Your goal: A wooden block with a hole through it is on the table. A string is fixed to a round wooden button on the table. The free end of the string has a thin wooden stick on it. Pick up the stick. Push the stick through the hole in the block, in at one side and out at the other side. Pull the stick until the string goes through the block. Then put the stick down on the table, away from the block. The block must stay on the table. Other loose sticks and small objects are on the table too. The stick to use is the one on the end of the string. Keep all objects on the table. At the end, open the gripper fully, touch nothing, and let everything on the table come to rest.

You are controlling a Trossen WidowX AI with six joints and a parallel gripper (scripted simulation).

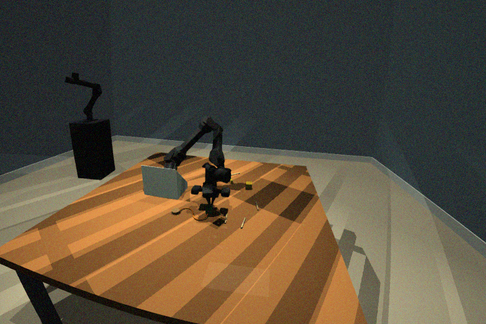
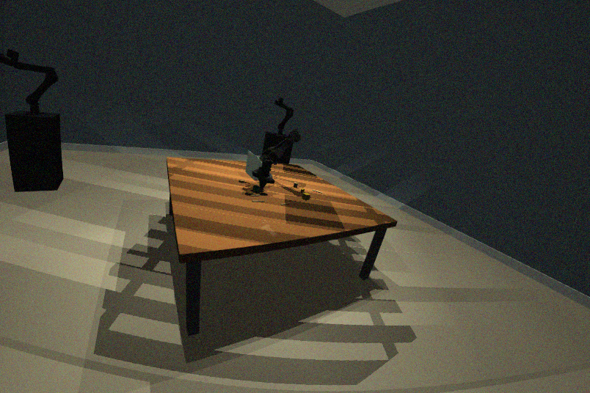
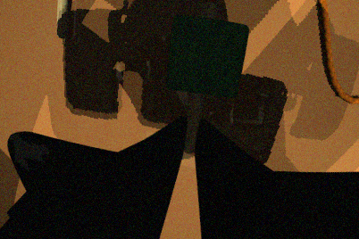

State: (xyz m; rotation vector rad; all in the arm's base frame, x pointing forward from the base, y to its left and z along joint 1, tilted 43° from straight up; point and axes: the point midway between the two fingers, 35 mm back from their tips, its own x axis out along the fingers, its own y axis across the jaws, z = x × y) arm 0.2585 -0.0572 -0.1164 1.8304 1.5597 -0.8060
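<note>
The green block is 4 cm to the right of my gripper tip and 1 cm above it. From my gripper tip the other things lie so: yellow cube 20 cm ahead, 23 cm to the left, 1 cm above; round wooden button 16 cm behind, 6 cm to the right; thin pale stick 4 cm to the right, 1 cm above.
</note>
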